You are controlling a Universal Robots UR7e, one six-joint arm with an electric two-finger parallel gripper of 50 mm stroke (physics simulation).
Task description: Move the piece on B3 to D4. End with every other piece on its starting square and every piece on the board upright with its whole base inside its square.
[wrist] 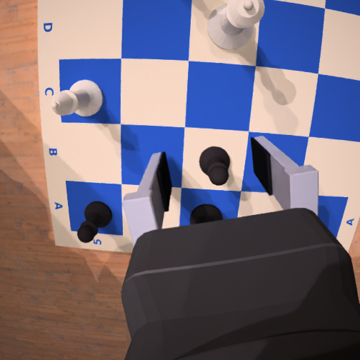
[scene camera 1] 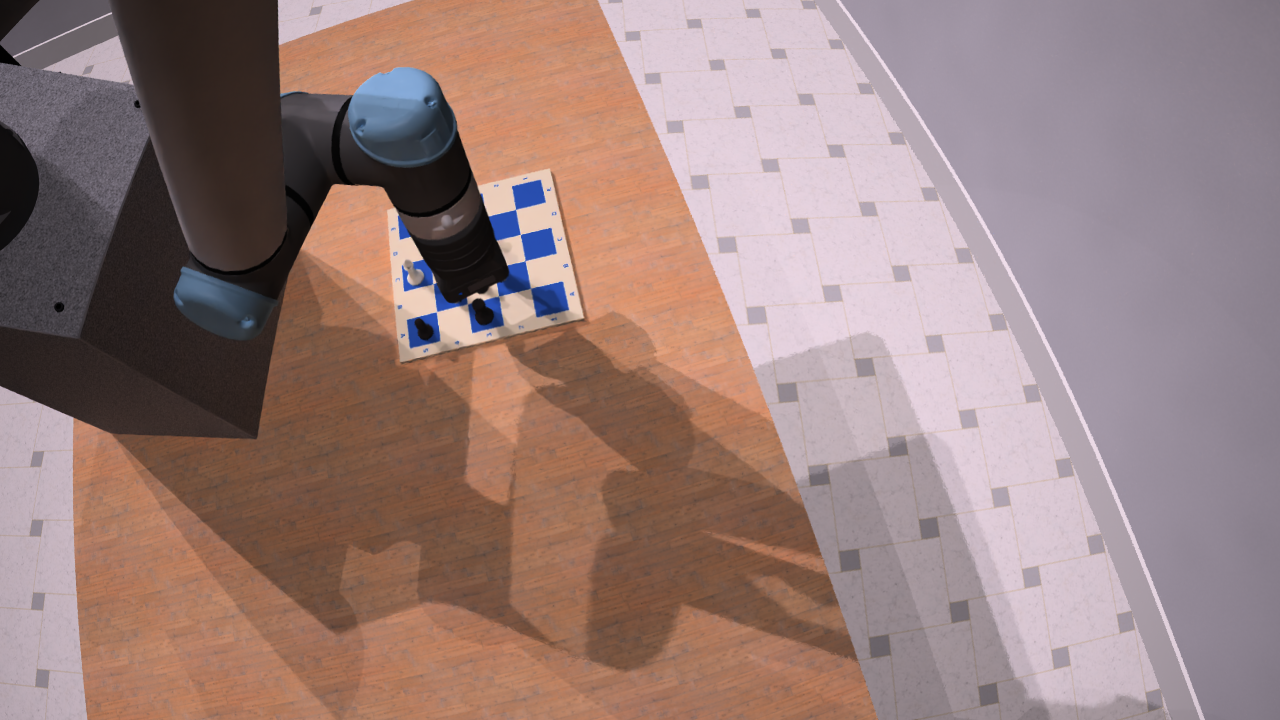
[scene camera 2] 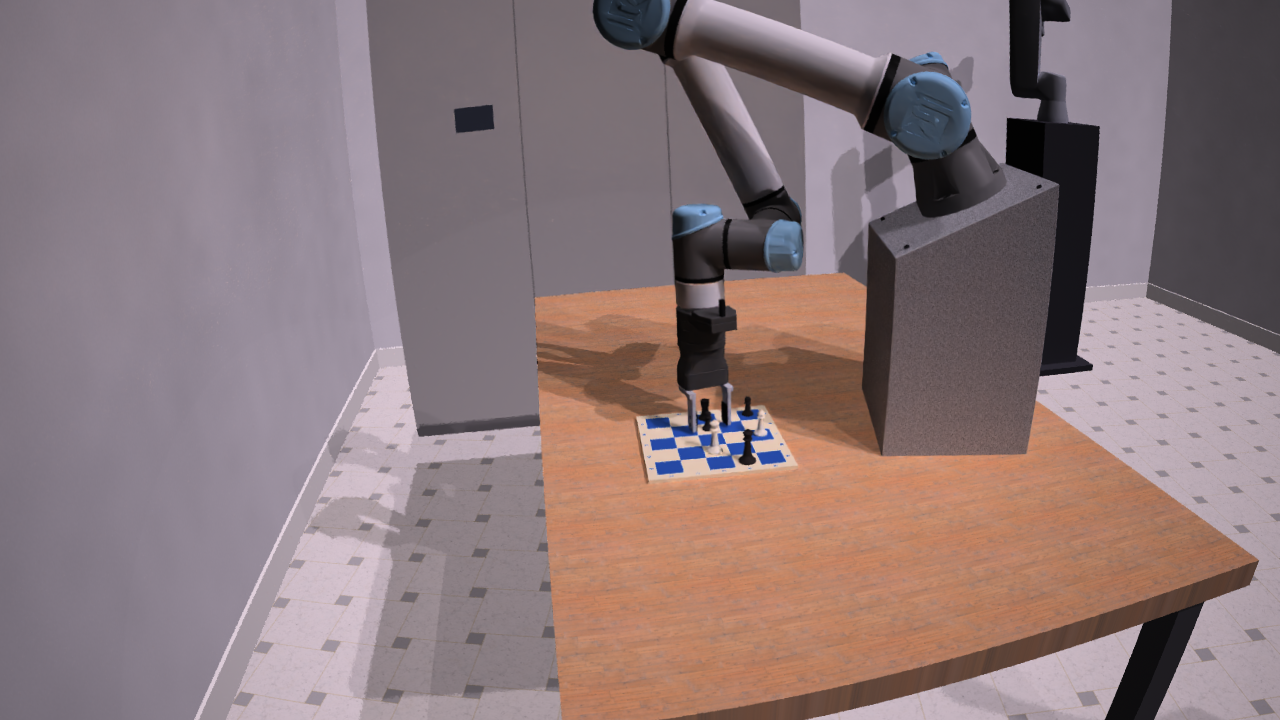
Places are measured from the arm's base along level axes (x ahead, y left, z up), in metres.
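Where they show: gripper, fingertip midpoint: [scene camera 1: 477,284] [scene camera 2: 709,426]; arm's base, link origin: [scene camera 2: 963,196].
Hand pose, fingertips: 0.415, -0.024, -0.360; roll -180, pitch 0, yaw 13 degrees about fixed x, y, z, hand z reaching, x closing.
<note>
Each offset is from my fingertips to the top centre of the thing, as dx, dy, dz. Level surfaces: height alone.
The black pawn on B3 [wrist: 215,161] stands upright on its cream square in the wrist view. My gripper [wrist: 210,161] [scene camera 2: 708,427] is open and empty, low over the board, one finger on each side of this pawn with gaps between. D4 [wrist: 155,30] is a blue square with no piece on it in the wrist view. A white piece @[+0.006, +0.077, +0.048] [wrist: 231,25] [scene camera 2: 714,438] stands on D3, a white pawn @[-0.075, +0.035, +0.039] [wrist: 85,98] [scene camera 1: 412,273] on C5, a black pawn @[-0.071, -0.041, +0.027] [wrist: 96,215] [scene camera 1: 423,328] on A5. A black piece @[+0.001, -0.040, +0.028] [wrist: 205,214] [scene camera 1: 483,311] on A3 is partly hidden by the gripper body in the wrist view.
A taller black piece @[-0.035, +0.118, +0.048] [scene camera 2: 747,447] stands upright on the near side of the chessboard [scene camera 2: 648,476] [scene camera 1: 575,304], beyond the D row. The board lies on the wooden table @[dz -0.011] [scene camera 2: 805,555]. The grey robot pedestal [scene camera 2: 957,358] stands to the right in scene camera 2.
</note>
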